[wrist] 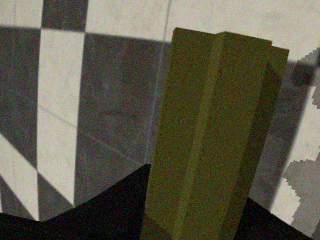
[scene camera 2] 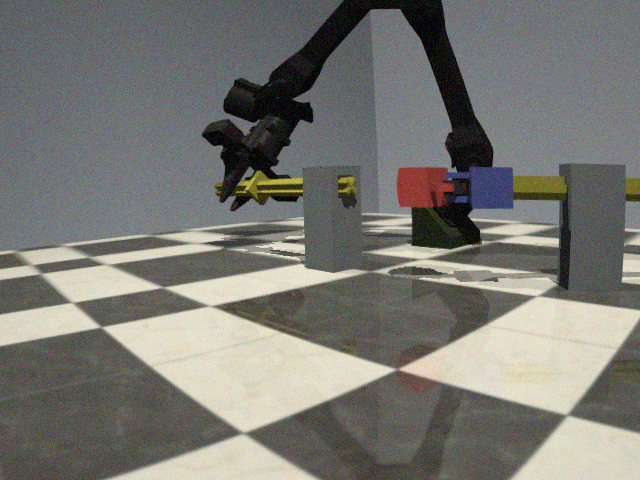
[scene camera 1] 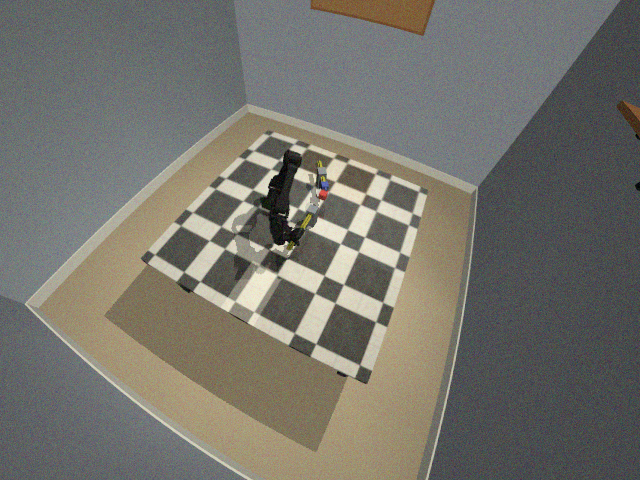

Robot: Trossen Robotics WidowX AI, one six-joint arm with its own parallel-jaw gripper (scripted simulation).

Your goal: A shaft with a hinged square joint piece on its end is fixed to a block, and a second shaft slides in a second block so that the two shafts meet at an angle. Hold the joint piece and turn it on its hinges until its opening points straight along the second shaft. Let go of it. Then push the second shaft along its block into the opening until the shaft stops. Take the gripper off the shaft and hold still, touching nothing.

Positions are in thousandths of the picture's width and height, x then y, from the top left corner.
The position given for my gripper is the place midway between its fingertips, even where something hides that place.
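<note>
From scene camera 2 I can see my gripper (scene camera 2: 354,430), and there's a shaft (scene camera 2: 407,391) as well as a red joint piece (scene camera 2: 652,391). The wrist view gives me my gripper (wrist: 558,748) again, and the shaft (wrist: 689,373) is visible there too.
</note>
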